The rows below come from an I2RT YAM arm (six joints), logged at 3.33 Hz.
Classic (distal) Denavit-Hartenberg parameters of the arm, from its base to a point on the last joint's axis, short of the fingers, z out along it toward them. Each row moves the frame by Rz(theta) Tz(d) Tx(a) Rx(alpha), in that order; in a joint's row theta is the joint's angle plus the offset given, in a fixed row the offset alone. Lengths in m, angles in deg.
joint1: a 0.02  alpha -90  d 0.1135  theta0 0
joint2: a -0.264  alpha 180  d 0  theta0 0
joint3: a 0.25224  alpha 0  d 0  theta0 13.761
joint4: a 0.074  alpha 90  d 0  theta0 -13.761
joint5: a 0  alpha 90  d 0  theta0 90
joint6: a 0  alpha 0  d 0.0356  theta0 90
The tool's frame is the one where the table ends.
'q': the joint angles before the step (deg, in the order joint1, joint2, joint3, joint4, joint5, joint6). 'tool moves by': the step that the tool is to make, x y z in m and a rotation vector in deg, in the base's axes. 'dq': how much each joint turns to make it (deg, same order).
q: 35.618 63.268 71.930 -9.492 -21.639 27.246
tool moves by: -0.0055 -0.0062 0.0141 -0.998 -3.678 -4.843
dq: 0.290 -0.782 2.489 -1.887 5.141 -3.117
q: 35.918 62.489 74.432 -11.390 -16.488 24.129
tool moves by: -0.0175 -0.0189 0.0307 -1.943 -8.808 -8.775
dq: 0.027 -2.550 4.717 -2.816 8.473 -7.318
